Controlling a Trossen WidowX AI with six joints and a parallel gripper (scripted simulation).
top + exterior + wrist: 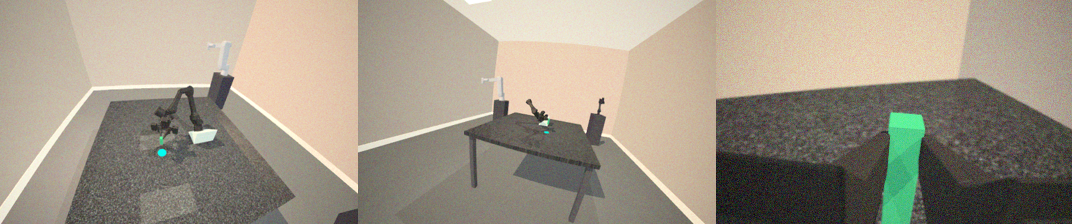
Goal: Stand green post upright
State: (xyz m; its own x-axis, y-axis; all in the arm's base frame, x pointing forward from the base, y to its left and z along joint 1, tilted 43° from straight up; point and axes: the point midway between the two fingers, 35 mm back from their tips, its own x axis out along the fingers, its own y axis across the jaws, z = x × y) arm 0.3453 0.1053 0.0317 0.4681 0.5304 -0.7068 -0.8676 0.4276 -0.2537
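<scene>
Right now my gripper tip is 160 mm above the cyan circle. The rest, counted from my gripper tip: green post (20 mm below).
</scene>
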